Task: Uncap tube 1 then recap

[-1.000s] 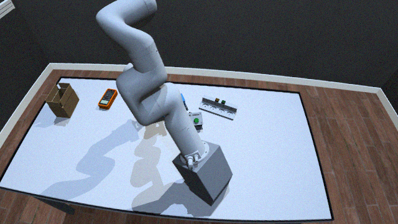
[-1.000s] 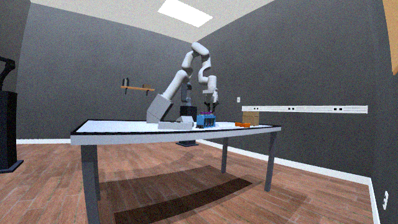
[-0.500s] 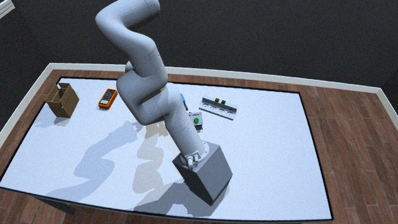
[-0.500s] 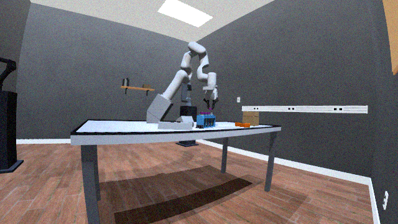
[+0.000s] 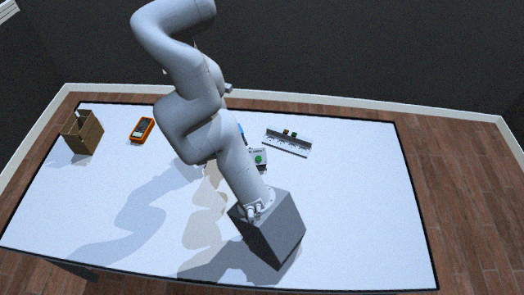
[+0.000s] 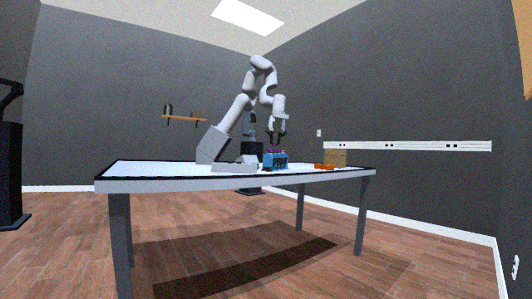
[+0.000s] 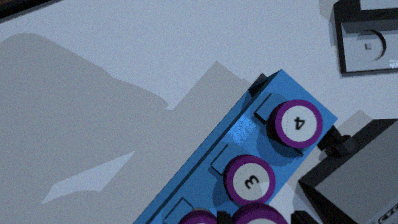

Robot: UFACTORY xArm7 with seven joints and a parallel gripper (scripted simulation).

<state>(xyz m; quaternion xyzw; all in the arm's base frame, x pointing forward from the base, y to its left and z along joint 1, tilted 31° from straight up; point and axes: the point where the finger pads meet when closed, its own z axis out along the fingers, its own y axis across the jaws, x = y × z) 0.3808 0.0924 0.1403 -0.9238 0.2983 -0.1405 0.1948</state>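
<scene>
Now: hand 15 cm to the left of the grey key housing, 12 cm above it and 9 cm past it.
</scene>
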